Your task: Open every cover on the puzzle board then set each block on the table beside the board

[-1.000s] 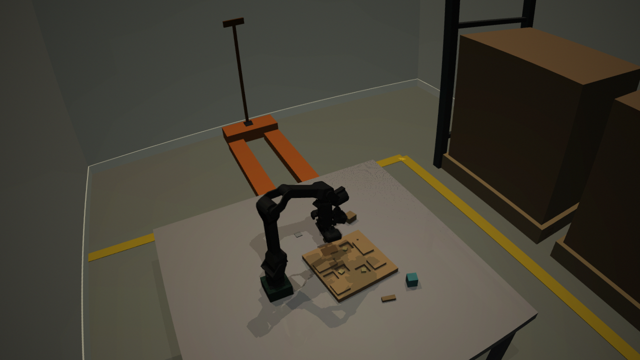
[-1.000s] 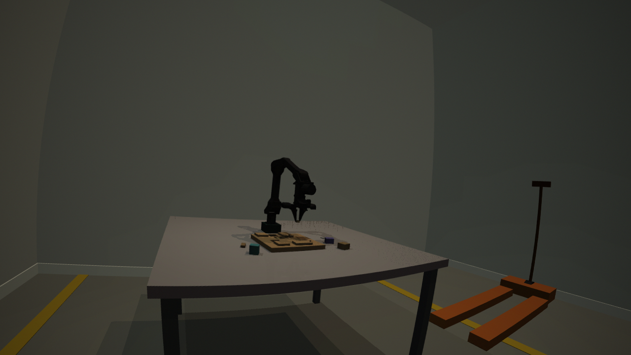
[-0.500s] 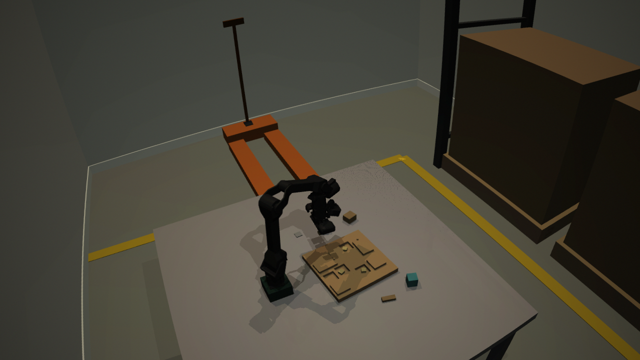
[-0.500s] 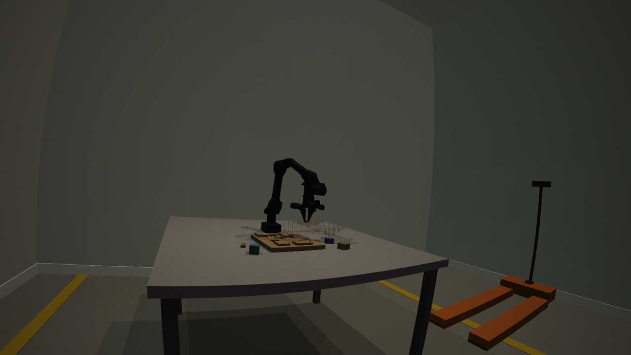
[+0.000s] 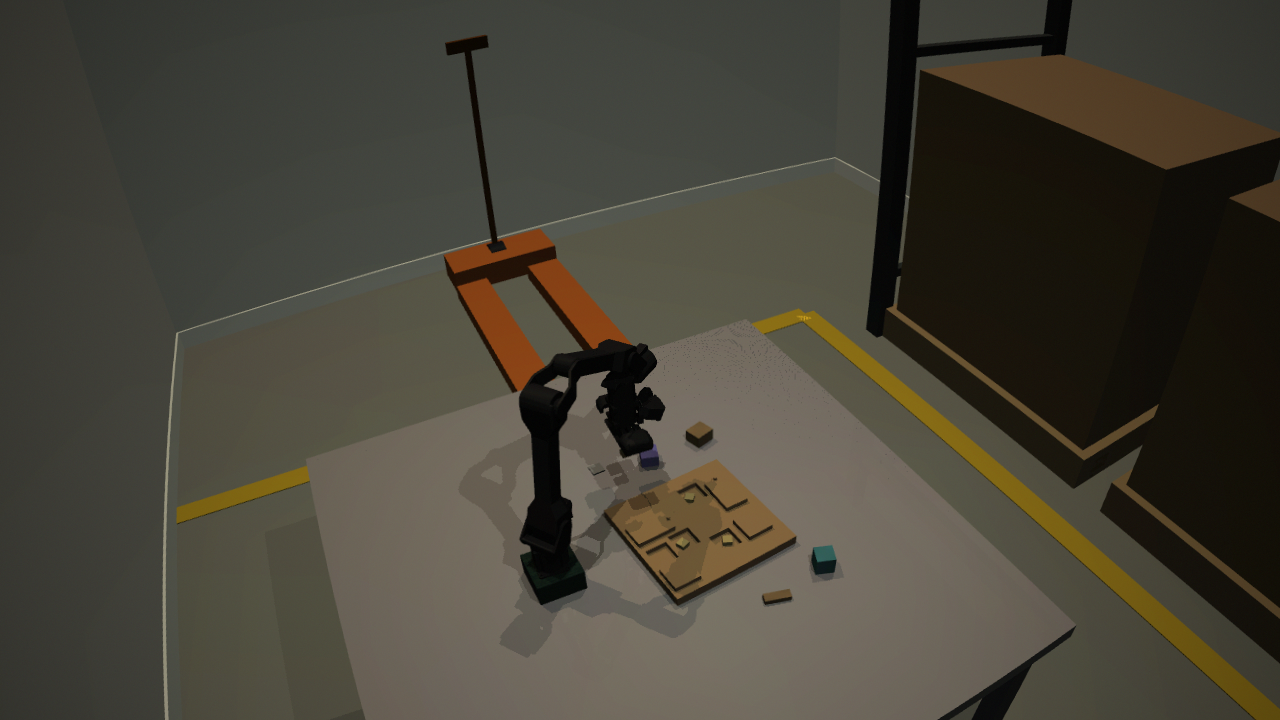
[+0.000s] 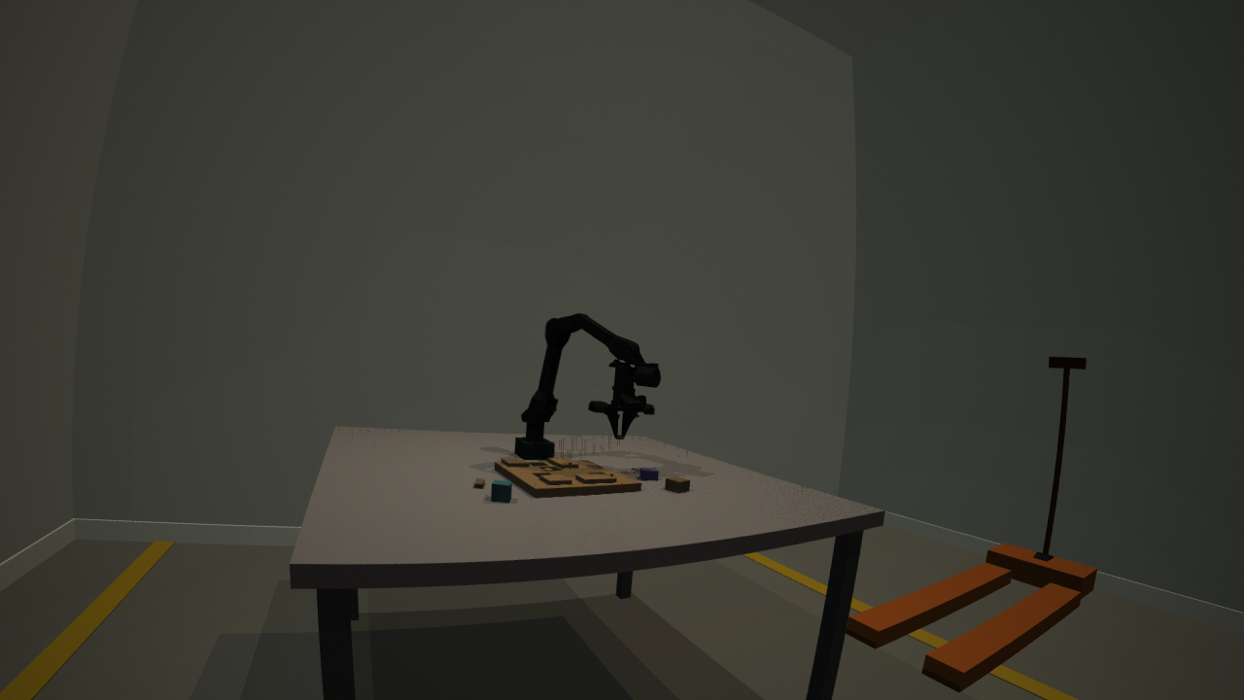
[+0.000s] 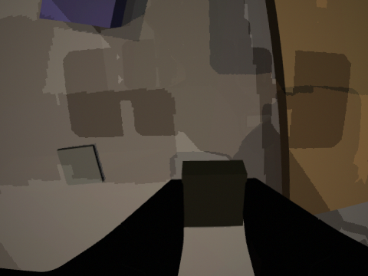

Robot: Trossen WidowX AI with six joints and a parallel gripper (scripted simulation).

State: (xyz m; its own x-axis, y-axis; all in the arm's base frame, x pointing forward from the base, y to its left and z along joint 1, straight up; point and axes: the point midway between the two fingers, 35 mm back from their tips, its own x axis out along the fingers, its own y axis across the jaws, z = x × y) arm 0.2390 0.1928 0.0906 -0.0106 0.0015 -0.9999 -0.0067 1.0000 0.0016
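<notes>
Right now the wooden puzzle board is 210 mm to the right of my gripper tip, 90 mm below it and 90 mm ahead of it. The rest, counted from my gripper tip: brown block (210 mm ahead, 90 mm to the left, 90 mm below); then purple block (90 mm below, 80 mm ahead, 70 mm to the left); then grey tile (110 mm below, 90 mm to the left, 50 mm behind).
</notes>
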